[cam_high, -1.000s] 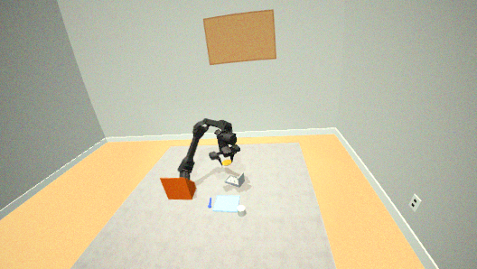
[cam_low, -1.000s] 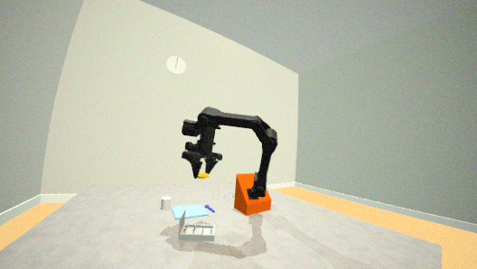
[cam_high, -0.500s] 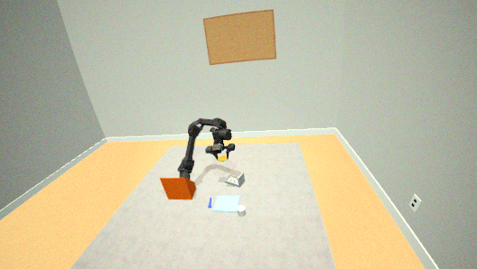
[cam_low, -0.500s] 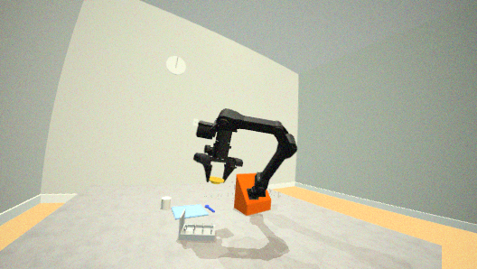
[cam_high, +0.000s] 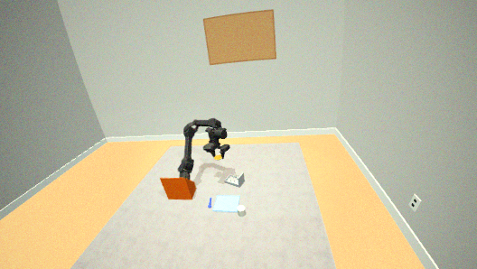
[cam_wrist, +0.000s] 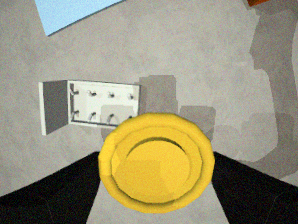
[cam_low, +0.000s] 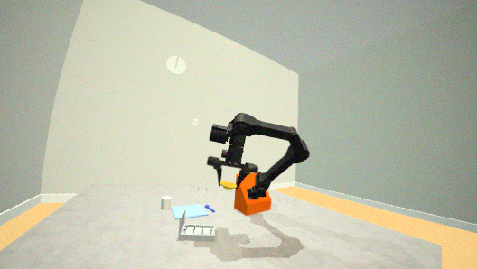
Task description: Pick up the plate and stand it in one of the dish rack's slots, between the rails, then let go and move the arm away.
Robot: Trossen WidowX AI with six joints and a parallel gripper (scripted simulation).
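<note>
Now: the dish rack 16 cm below my gripper tip, 9 cm ahead of it and 3 cm to the right of it. Round my gripper tip: light blue mat: 24 cm to the right, 18 cm below, 8 cm ahead; small blue utensil: 25 cm to the right, 18 cm below, 2 cm behind; yellow plate: 1 cm above.
</note>
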